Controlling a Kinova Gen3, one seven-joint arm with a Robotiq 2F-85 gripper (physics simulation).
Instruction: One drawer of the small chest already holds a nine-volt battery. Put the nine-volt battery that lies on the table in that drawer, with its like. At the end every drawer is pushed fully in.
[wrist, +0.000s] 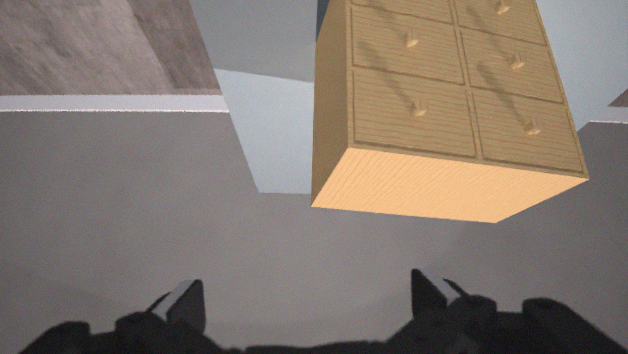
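Observation:
The small wooden chest (440, 185) is at the upper right, with its bright plain face towards the bottom of the view. Its drawer fronts stand in two columns with small knobs. The fronts that show look flush with the chest; the chest is cut off by the top edge of the view, and the drawers' insides are hidden. My gripper (308, 297) is open and empty at the bottom of the view, apart from the chest. Neither nine-volt battery shows.
The pale blue table top (265, 135) shows on both sides of the chest, with a grey shadow at upper left. A dark blue strip (321, 17) shows beside the chest at the top. Beyond the table are a brown floor (90, 45), a white skirting strip (115, 103) and a grey wall (125, 200).

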